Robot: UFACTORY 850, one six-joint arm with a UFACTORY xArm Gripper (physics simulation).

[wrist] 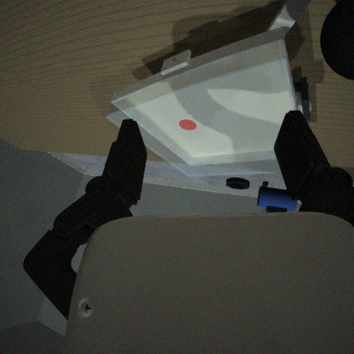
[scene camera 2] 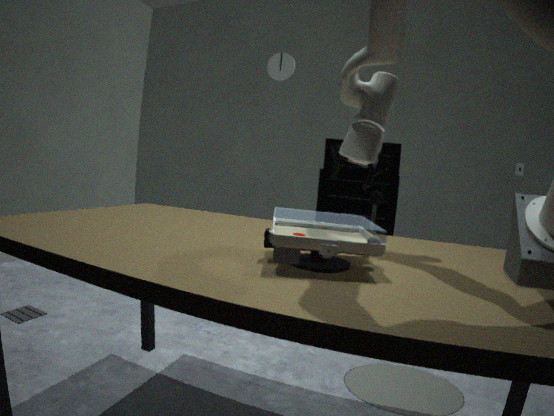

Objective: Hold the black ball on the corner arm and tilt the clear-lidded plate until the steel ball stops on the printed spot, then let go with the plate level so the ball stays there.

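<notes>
The clear-lidded plate (scene camera 2: 325,245) (wrist: 175,65) stands on a dark round base on the table, its right side slightly lower in the scene view. The red printed spot (scene camera 2: 299,234) (wrist: 187,124) lies left of its middle. The steel ball (scene camera 2: 374,240) is at the plate's right corner in the scene view; I cannot make it out in the wrist view. The black ball (wrist: 341,40) is at the wrist view's upper right, outside the fingers; it blends into the dark background in the scene view, above the corner arm (scene camera 2: 374,212). My gripper (wrist: 209,131) is open and empty, above the plate.
The robot base (scene camera 2: 530,270) stands at the table's right. A black shelf unit (scene camera 2: 335,151) stands behind the table (scene camera 2: 125,240). A blue cylinder (wrist: 276,198) and a dark disc (wrist: 237,183) show beyond the table edge in the wrist view.
</notes>
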